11 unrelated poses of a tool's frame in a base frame.
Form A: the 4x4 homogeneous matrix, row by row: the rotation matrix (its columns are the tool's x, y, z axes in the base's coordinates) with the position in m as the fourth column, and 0 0 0 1 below. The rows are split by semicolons.
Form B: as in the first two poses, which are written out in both.
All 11 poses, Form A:
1: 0.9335, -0.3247, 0.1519, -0.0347; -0.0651, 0.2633, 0.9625, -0.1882; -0.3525, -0.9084, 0.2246, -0.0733; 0, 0, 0, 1
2: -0.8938, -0.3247, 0.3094, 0.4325; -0.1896, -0.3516, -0.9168, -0.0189; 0.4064, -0.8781, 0.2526, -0.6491; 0, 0, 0, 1
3: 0.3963, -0.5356, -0.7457, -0.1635; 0.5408, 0.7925, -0.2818, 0.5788; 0.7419, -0.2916, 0.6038, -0.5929; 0, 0, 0, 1
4: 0.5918, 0.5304, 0.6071, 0.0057; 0.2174, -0.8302, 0.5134, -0.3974; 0.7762, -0.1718, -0.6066, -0.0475; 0, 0, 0, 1
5: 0.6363, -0.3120, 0.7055, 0.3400; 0.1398, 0.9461, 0.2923, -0.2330; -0.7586, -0.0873, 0.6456, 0.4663; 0, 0, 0, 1
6: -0.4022, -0.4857, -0.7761, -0.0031; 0.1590, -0.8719, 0.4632, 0.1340; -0.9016, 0.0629, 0.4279, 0.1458; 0, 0, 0, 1
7: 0.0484, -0.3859, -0.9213, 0.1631; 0.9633, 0.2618, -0.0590, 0.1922; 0.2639, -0.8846, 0.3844, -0.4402; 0, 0, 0, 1
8: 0.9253, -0.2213, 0.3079, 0.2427; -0.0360, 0.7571, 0.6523, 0.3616; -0.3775, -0.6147, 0.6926, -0.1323; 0, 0, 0, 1
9: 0.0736, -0.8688, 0.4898, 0.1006; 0.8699, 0.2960, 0.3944, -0.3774; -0.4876, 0.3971, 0.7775, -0.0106; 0, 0, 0, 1
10: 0.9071, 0.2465, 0.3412, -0.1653; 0.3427, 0.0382, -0.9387, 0.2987; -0.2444, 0.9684, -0.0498, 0.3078; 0, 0, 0, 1
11: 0.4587, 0.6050, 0.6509, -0.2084; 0.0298, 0.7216, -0.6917, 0.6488; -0.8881, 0.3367, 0.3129, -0.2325; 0, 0, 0, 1
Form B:
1: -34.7, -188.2, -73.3, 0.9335, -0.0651, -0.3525, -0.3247, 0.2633, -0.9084
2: 432.5, -18.9, -649.1, -0.8938, -0.1896, 0.4064, -0.3247, -0.3516, -0.8781
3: -163.5, 578.8, -592.9, 0.3963, 0.5408, 0.7419, -0.5356, 0.7925, -0.2916
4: 5.7, -397.4, -47.5, 0.5918, 0.2174, 0.7762, 0.5304, -0.8302, -0.1718
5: 340.0, -233.0, 466.3, 0.6363, 0.1398, -0.7586, -0.3120, 0.9461, -0.0873
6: -3.1, 134.0, 145.8, -0.4022, 0.1590, -0.9016, -0.4857, -0.8719, 0.0629
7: 163.1, 192.2, -440.2, 0.0484, 0.9633, 0.2639, -0.3859, 0.2618, -0.8846
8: 242.7, 361.6, -132.3, 0.9253, -0.0360, -0.3775, -0.2213, 0.7571, -0.6147
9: 100.6, -377.4, -10.6, 0.0736, 0.8699, -0.4876, -0.8688, 0.2960, 0.3971
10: -165.3, 298.7, 307.8, 0.9071, 0.3427, -0.2444, 0.2465, 0.0382, 0.9684
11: -208.4, 648.8, -232.5, 0.4587, 0.0298, -0.8881, 0.6050, 0.7216, 0.3367
